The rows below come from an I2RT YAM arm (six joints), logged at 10 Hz.
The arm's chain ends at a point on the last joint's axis. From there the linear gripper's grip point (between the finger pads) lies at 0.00 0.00 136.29 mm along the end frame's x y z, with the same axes.
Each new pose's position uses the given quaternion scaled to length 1; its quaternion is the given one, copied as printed.
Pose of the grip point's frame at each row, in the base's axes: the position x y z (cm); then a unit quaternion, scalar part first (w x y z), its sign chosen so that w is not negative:
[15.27, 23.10, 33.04, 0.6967, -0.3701, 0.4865, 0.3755]
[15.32, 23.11, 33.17, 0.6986, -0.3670, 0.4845, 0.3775]
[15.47, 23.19, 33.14, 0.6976, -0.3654, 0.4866, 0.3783]
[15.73, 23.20, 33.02, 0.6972, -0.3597, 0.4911, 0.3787]
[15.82, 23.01, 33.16, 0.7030, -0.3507, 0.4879, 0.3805]
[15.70, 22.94, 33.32, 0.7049, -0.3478, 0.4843, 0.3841]
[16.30, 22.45, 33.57, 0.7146, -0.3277, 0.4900, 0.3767]
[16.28, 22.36, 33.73, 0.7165, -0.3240, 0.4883, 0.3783]
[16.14, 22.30, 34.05, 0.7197, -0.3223, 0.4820, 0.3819]
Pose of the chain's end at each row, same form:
[9.82, 11.09, 29.60, 0.6967, -0.3701, 0.4865, 0.3755]
[9.87, 11.14, 29.61, 0.6986, -0.3670, 0.4845, 0.3775]
[9.99, 11.22, 29.60, 0.6976, -0.3654, 0.4866, 0.3783]
[10.11, 11.30, 29.49, 0.6972, -0.3597, 0.4911, 0.3787]
[10.11, 11.23, 29.37, 0.7030, -0.3507, 0.4879, 0.3805]
[10.04, 11.19, 29.38, 0.7049, -0.3478, 0.4843, 0.3841]
[10.12, 11.04, 29.41, 0.7146, -0.3277, 0.4900, 0.3767]
[10.08, 11.00, 29.46, 0.7165, -0.3240, 0.4883, 0.3783]
[10.04, 10.96, 29.59, 0.7197, -0.3223, 0.4820, 0.3819]

